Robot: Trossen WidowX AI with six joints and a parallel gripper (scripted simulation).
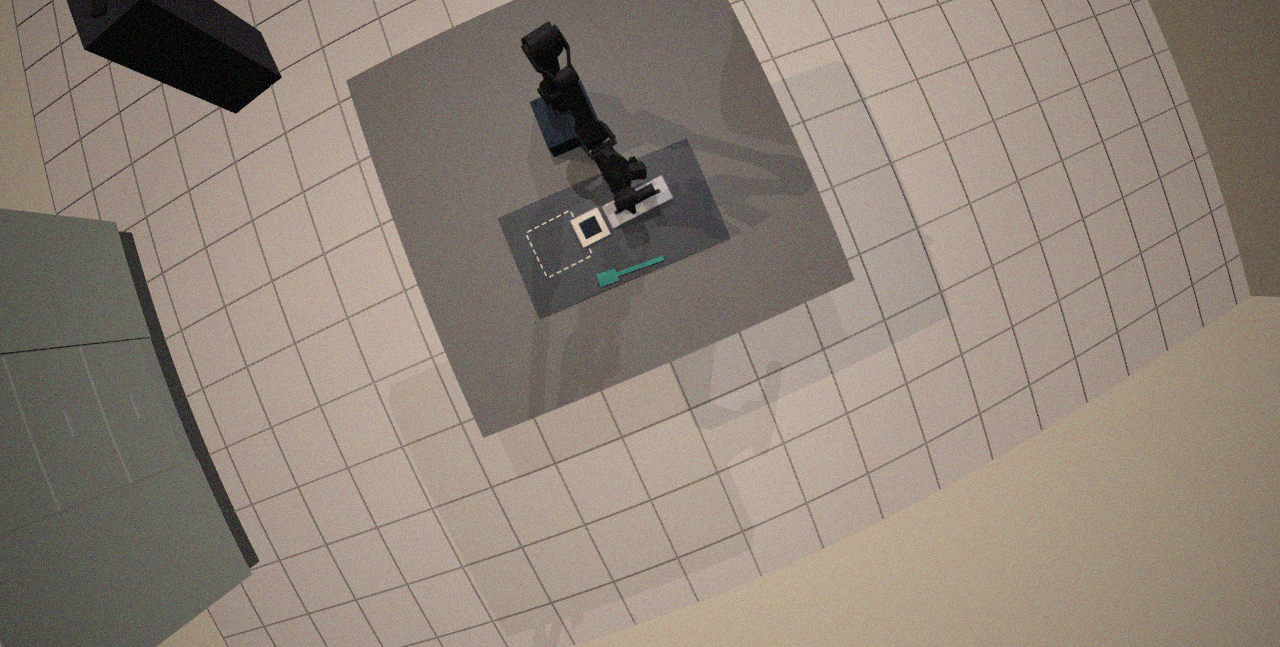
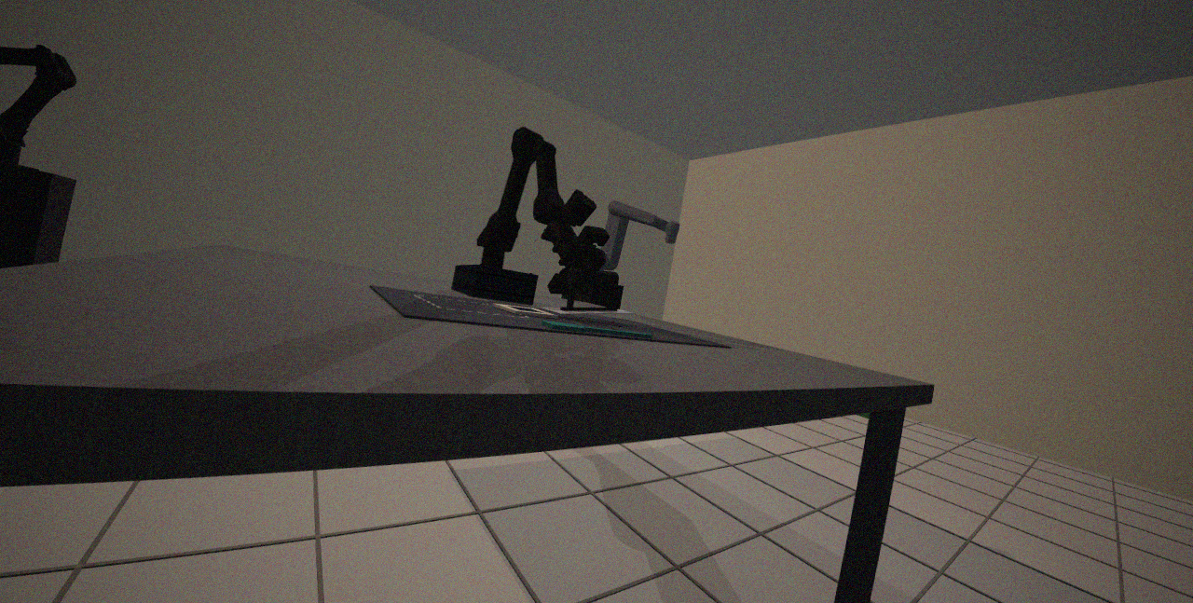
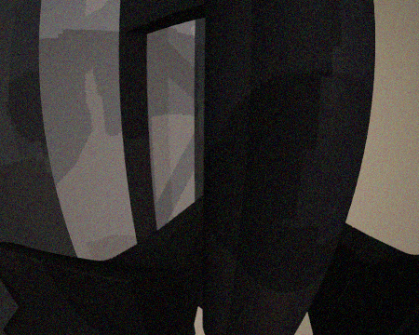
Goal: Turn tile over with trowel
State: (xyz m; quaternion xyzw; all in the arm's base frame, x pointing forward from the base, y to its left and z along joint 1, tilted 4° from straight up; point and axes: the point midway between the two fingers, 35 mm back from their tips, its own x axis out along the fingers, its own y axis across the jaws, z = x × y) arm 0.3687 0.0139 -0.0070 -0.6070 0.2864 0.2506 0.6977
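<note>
Now: gripper tip 90 mm above the dark mat and 70 mm to the left of it. Also, from my gripper tip: teal trowel 130 mm ahead, 120 mm to the right, 60 mm below; tile 130 mm to the right, 60 mm below, 30 mm behind; dark-handled trowel 30 mm behind, 10 mm below.
</note>
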